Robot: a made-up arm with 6 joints.
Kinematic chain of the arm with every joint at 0, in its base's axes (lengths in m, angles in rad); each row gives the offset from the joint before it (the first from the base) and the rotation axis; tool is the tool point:
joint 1: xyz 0 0 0.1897 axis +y
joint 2: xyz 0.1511 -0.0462 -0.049 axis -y
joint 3: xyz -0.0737 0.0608 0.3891 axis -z
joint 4: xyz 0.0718 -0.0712 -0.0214 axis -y
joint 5: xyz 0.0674 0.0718 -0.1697 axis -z
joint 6: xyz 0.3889 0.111 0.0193 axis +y
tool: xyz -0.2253 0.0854 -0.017
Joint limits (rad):
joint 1: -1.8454..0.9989
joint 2: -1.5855..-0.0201
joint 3: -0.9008..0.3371
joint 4: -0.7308..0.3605
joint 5: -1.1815..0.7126
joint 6: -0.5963..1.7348
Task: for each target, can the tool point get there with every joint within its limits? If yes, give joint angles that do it. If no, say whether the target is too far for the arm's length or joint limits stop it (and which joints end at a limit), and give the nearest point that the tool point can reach.
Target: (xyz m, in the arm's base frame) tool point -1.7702 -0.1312 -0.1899
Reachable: no: too far | nearest point -0.6794 -0.2550 0.5513 | short by 1.325 m
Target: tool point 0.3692 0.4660 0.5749
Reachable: yes | joints -0.9501 -1.2328 -0.7347 -0.2149 0.0390 1.3266
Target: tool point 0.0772 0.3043 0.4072
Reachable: yes | joints -0.6366 -0.7253 -0.5065 0.0337 -0.7856 -0.1895
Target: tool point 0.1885 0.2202 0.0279
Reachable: yes | joints 0.6942 -0.3640 -0.4110 -0.6177 0.3502 0.0672
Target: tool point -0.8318 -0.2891 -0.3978
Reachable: no: joint limits stop it (at a limit: joint 1, joint 2, joint 6) | nearest point -0.2666 -0.1394 -0.3322 | short by 0.588 m
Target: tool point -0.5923 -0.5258 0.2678
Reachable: no: joint limits stop it (at a limit: joint 1, joint 2, joint 3, joint 4, joint 5, joint 6) | nearest point -0.6845 -0.2683 0.5575 | short by 0.398 m
